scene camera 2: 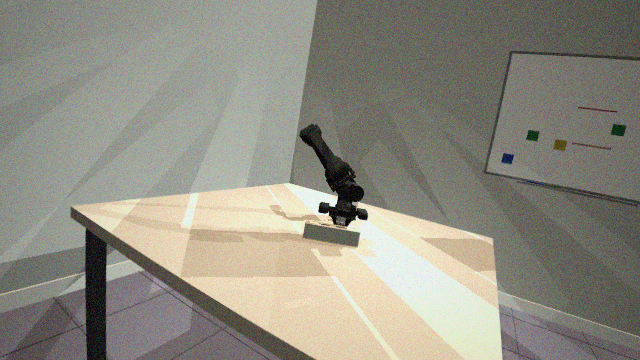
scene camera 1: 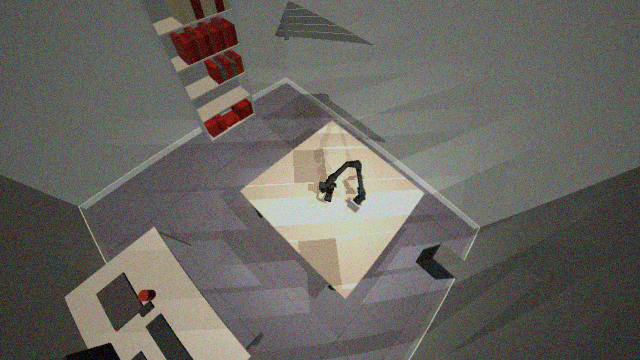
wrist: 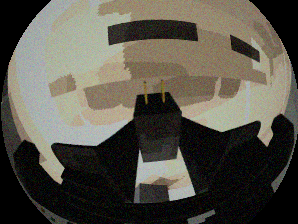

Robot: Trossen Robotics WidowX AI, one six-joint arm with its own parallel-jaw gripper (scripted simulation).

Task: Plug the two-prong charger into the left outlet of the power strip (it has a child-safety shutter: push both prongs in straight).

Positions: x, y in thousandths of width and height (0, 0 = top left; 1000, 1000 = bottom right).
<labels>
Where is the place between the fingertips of my gripper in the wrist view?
522, 533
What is my gripper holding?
A dark two-prong charger.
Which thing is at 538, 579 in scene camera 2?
My gripper.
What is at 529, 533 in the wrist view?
A dark two-prong charger.
</labels>
